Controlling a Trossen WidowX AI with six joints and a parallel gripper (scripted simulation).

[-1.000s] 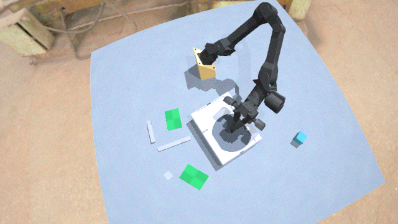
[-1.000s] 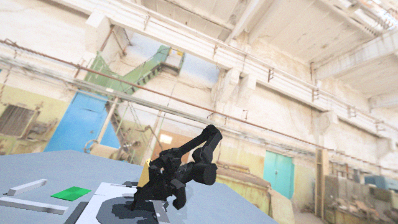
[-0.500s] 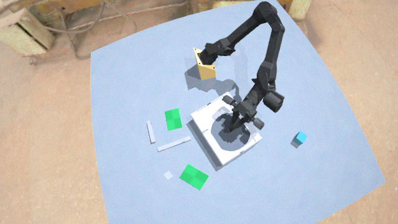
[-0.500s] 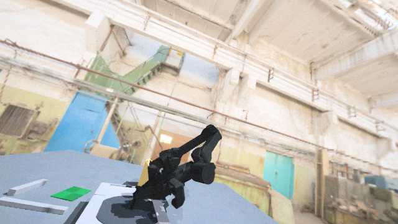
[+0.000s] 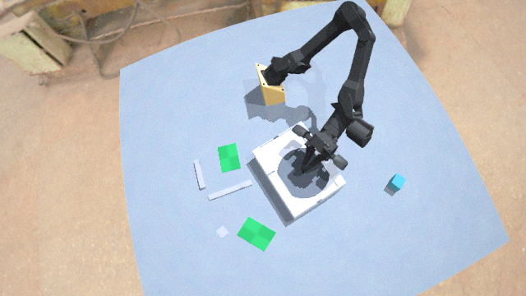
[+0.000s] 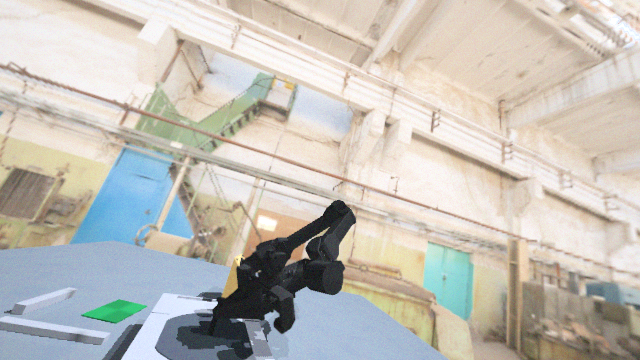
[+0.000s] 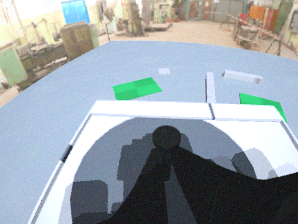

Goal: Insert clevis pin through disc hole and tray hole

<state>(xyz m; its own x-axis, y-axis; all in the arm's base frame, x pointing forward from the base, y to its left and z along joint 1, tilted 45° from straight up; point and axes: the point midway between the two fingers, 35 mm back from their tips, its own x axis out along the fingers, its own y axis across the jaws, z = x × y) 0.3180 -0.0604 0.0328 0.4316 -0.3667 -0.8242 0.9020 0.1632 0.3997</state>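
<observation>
Now: the white steel tray 40 mm below my gripper tip and 20 mm behind it. The rest, counted from my gripper tip: cyan cube (280 mm to the left, 170 mm ahead, 70 mm below); then steel clevis pin (right at my gripper tip); then grey aluminium disc (30 mm below).
</observation>
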